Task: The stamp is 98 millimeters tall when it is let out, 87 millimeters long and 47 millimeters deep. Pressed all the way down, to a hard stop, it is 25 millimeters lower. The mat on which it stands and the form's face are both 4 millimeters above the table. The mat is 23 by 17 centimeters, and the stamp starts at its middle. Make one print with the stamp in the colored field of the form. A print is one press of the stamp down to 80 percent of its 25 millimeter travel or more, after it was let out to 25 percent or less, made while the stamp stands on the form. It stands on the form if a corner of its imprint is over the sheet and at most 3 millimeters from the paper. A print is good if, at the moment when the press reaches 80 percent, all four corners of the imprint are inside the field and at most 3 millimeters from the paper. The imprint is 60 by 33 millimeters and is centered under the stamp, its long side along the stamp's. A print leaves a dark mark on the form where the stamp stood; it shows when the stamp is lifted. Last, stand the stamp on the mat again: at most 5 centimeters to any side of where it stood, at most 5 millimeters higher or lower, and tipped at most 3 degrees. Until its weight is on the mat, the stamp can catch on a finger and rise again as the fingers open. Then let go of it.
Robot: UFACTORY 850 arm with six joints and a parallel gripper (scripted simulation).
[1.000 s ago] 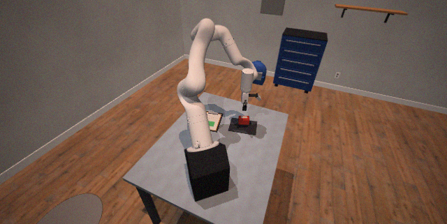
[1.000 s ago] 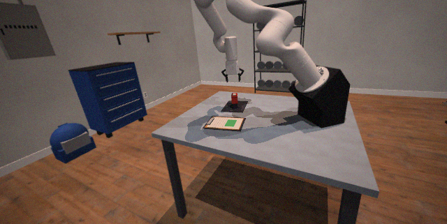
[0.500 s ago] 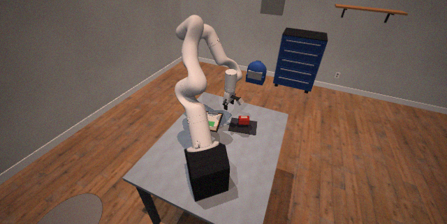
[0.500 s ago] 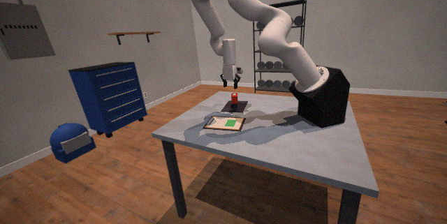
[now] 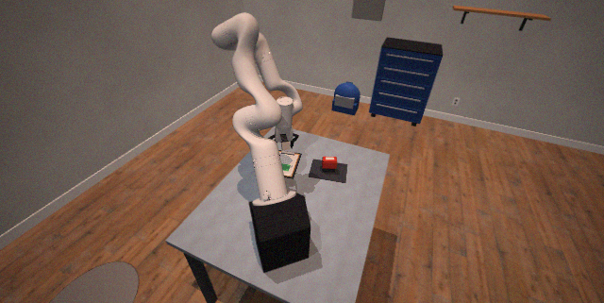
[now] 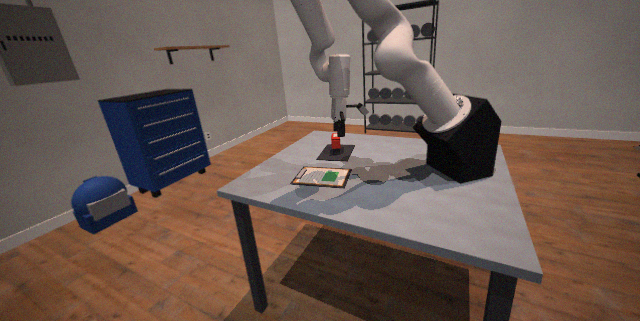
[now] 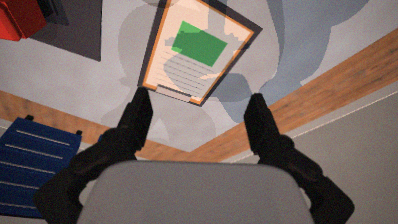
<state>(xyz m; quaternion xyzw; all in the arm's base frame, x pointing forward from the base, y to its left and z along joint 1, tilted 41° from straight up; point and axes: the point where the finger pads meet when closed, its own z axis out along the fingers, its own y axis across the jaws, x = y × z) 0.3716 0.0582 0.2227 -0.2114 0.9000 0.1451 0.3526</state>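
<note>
Right now the red stamp is 25 cm to the right of my hand, 16 cm below it and 13 cm ahead of it. From my hand the other things lie so: clipboard (21 cm below, 11 cm ahead, 4 cm to the left); then stamp base (25 cm to the right, 19 cm below, 13 cm ahead); then mat (25 cm to the right, 21 cm below, 13 cm ahead).
</note>
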